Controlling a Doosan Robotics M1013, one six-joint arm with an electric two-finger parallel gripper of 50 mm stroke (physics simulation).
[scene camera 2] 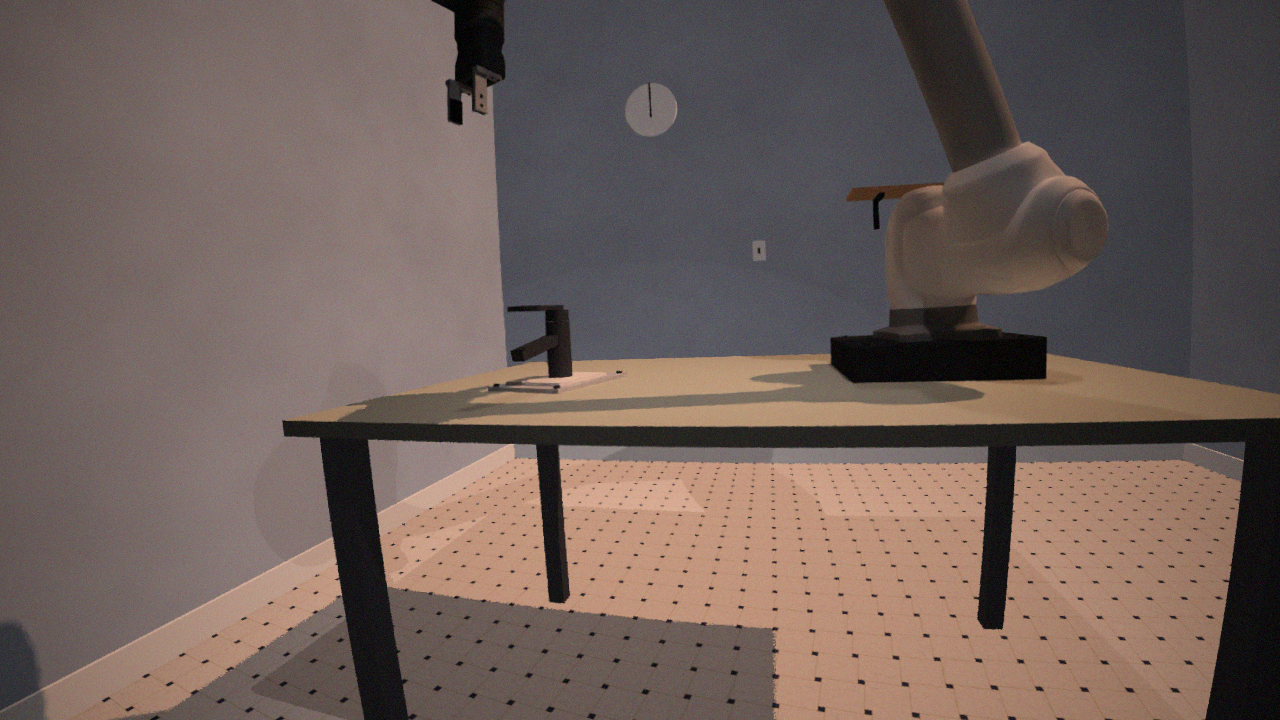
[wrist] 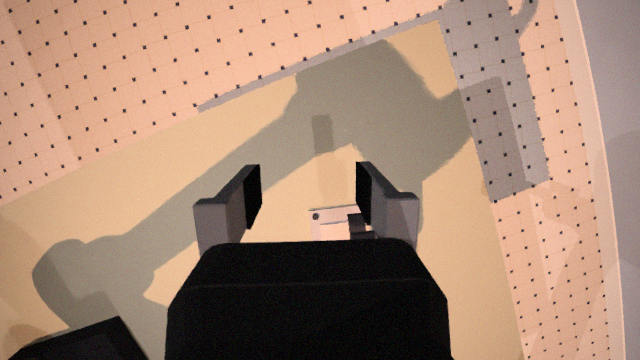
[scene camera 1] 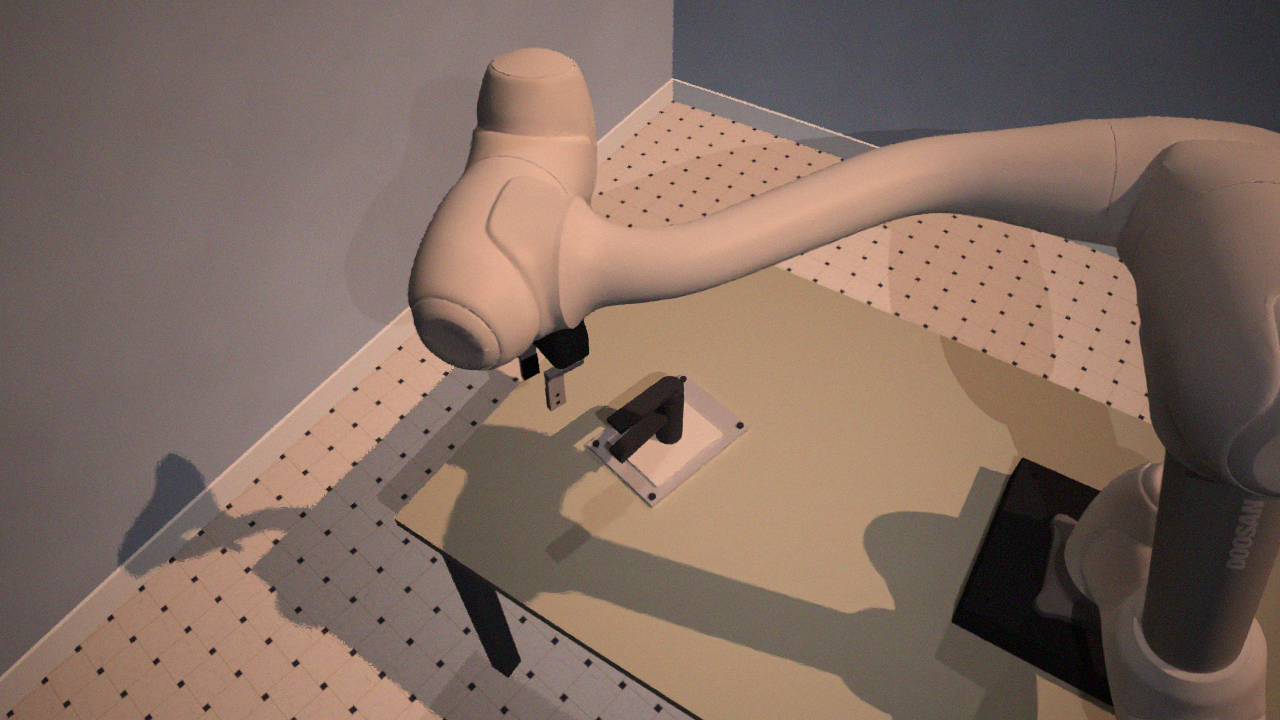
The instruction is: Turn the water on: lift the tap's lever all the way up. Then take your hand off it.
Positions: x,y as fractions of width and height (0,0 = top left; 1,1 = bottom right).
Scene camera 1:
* gripper: 0.42,0.54
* flat dark lever: 0.52,0.54
